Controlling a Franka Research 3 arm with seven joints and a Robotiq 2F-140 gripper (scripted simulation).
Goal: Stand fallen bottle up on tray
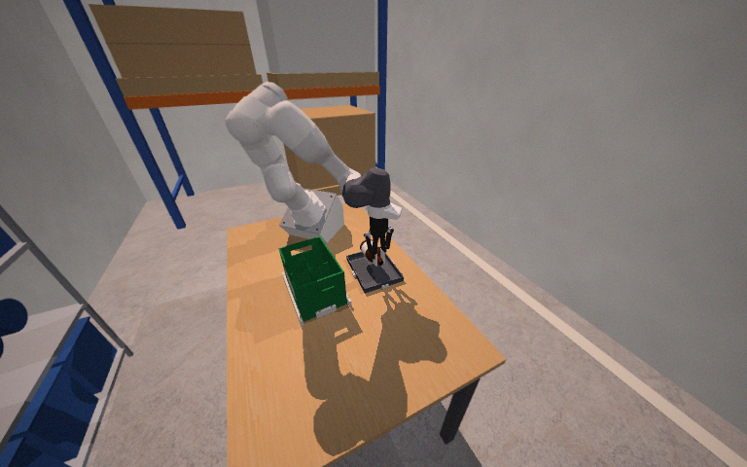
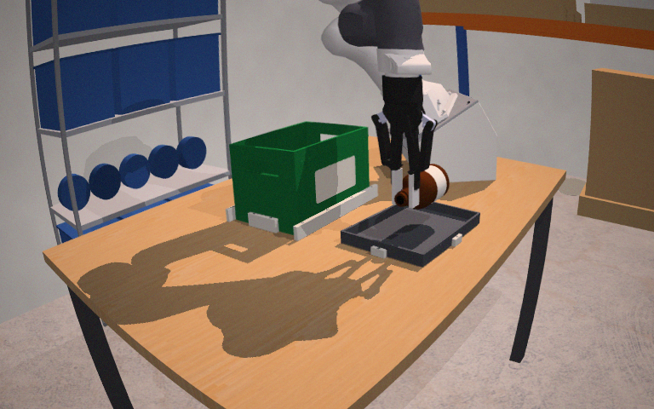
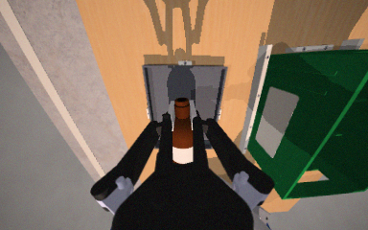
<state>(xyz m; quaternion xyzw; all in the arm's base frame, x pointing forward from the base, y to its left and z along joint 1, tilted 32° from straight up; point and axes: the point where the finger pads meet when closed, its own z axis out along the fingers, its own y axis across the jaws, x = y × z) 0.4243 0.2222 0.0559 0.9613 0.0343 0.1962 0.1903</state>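
Right now the brown bottle is 6 cm behind my hand and 2 cm below it. From my hand the other things lie so: dark tray (5 cm behind, 10 cm below); green crate (4 cm behind, 29 cm to the right, 3 cm below).
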